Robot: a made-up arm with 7 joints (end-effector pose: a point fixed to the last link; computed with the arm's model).
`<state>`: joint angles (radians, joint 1 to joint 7).
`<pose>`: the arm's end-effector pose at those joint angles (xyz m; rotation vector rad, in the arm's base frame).
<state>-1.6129 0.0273 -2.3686 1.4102 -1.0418 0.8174 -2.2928</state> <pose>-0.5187 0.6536 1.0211 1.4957 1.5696 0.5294</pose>
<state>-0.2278 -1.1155 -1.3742 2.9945 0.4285 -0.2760 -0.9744</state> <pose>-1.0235 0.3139 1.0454 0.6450 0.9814 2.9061</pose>
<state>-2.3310 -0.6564 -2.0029 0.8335 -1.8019 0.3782 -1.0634</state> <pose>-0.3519 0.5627 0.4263 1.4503 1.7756 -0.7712</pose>
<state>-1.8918 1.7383 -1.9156 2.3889 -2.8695 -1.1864 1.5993</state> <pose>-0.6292 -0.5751 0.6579 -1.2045 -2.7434 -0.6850</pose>
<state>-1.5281 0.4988 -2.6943 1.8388 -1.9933 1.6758 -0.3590</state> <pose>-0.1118 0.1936 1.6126 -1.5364 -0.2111 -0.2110</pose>
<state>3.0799 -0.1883 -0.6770 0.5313 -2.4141 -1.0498 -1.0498</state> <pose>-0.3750 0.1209 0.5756 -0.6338 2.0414 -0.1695</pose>
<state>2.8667 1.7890 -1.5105 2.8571 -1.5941 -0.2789 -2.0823</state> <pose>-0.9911 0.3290 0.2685 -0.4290 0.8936 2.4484</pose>
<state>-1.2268 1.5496 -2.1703 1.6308 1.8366 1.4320 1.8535</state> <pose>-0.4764 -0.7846 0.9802 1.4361 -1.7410 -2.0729</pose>
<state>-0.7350 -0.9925 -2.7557 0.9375 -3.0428 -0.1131 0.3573</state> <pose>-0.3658 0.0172 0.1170 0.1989 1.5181 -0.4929</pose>
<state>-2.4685 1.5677 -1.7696 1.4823 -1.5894 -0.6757 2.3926</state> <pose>-0.7636 0.2673 0.6069 -1.3687 -1.0294 2.1406</pose>
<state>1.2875 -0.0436 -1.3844 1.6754 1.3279 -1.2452 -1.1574</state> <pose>0.4982 -0.2735 1.2020 -0.1689 -0.0956 -1.2055</pose>
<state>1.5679 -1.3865 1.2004 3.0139 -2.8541 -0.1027 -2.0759</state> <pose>-0.1595 -1.0950 0.8762 -0.8139 0.8768 -1.6152</pose>
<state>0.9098 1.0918 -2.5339 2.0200 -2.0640 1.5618 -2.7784</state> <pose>0.4400 0.2786 1.5755 -1.3275 -2.2199 -0.2483</pose>
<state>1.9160 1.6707 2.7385 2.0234 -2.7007 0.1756 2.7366</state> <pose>-0.5570 0.6363 1.2254 -1.3564 -1.8288 -1.5885</pose>
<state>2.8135 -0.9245 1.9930 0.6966 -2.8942 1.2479 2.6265</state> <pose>-0.1811 -0.6988 0.4175 -1.2862 1.3938 -1.0731</pose>
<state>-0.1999 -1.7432 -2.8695 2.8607 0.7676 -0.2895 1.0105</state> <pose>-1.0796 0.3256 0.4409 0.1647 1.9281 2.0526</pose>
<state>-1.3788 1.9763 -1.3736 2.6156 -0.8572 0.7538 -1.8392</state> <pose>-0.1382 -1.0721 0.2019 0.3488 -1.5809 -1.6665</pose>
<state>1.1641 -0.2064 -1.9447 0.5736 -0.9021 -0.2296 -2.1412</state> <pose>0.4795 -0.3581 0.4998 -2.6892 0.6789 1.1336</pose>
